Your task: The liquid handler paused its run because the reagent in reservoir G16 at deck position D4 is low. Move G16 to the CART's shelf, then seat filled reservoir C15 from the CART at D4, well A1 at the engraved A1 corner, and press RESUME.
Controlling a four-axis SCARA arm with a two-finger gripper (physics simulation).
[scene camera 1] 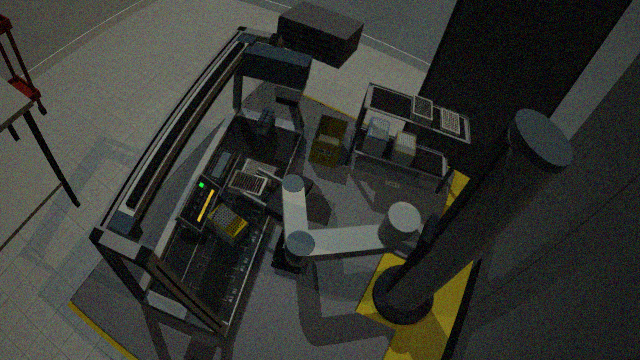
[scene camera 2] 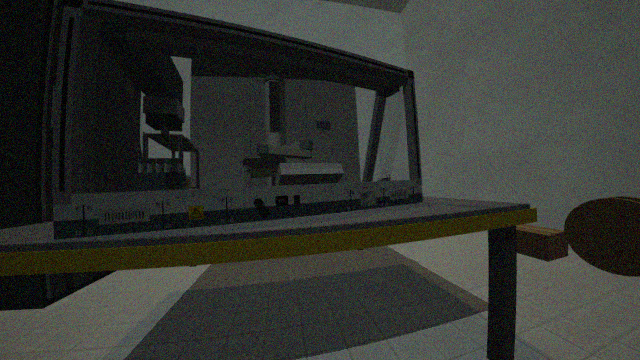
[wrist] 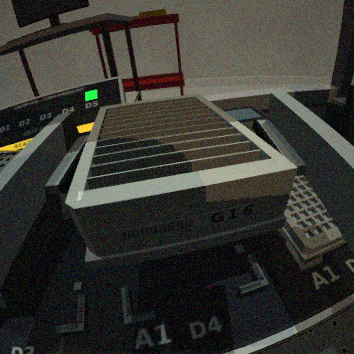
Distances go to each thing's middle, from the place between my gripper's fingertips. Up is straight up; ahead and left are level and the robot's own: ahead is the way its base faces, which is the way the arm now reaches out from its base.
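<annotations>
My gripper: 10 mm to the right of the 12-trough reservoir (wrist: 157, 177), 20 mm above it.
</annotations>
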